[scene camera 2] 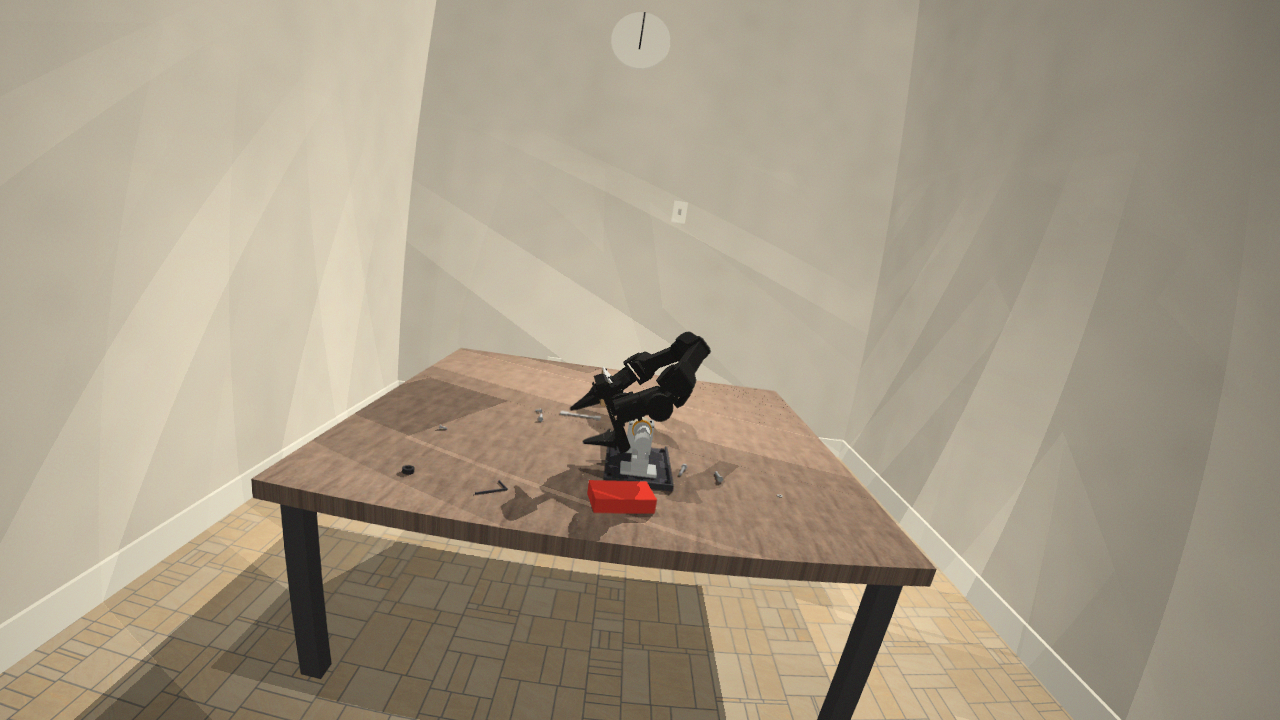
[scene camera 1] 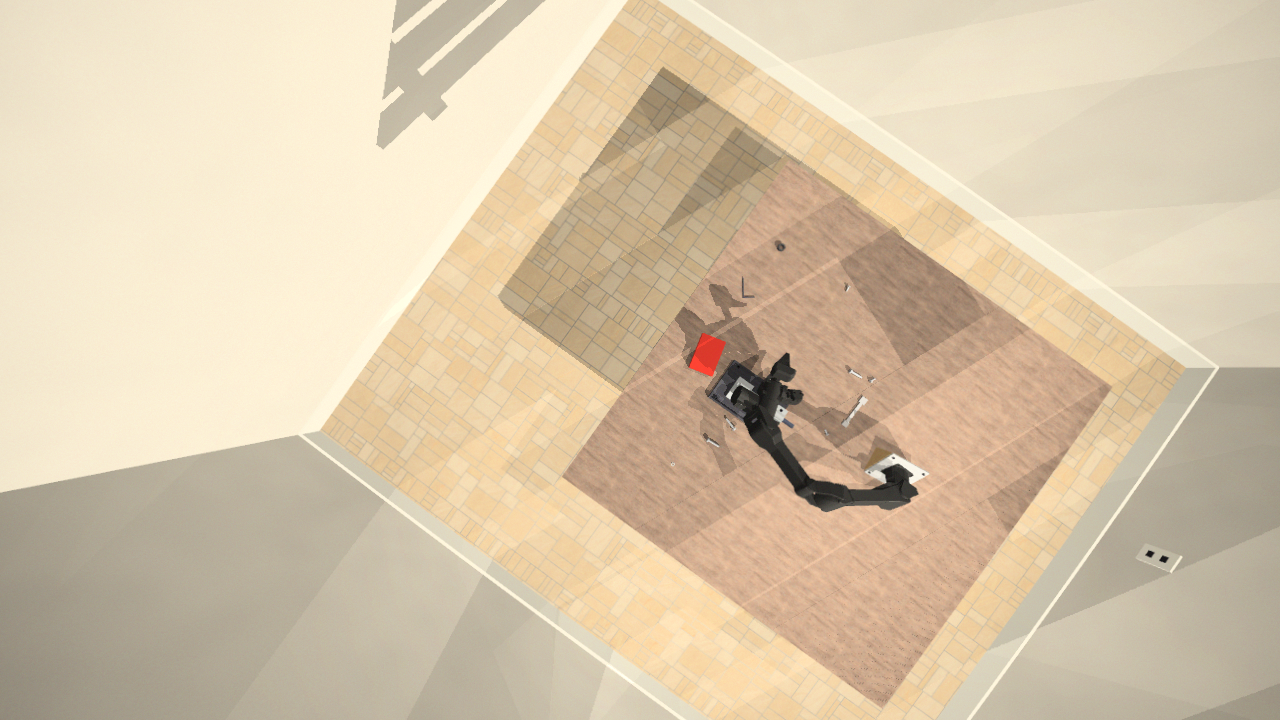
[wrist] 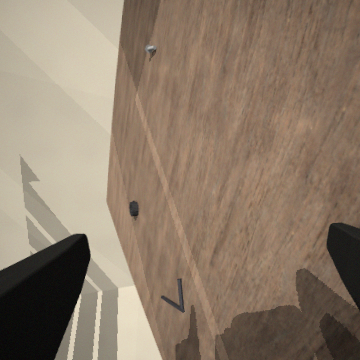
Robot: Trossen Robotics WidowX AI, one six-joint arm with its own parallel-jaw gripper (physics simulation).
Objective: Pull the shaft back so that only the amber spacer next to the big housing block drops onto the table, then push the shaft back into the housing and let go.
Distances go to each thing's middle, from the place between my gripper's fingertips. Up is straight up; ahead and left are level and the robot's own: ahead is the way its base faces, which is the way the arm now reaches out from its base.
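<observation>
My gripper is 3 cm above the fixture (scene camera 2: 642,463) and 15 cm to the right of it. I can also see the red block (scene camera 2: 605,496), which is 6 cm below my hand, 20 cm ahead of it and 12 cm to the left of it.
</observation>
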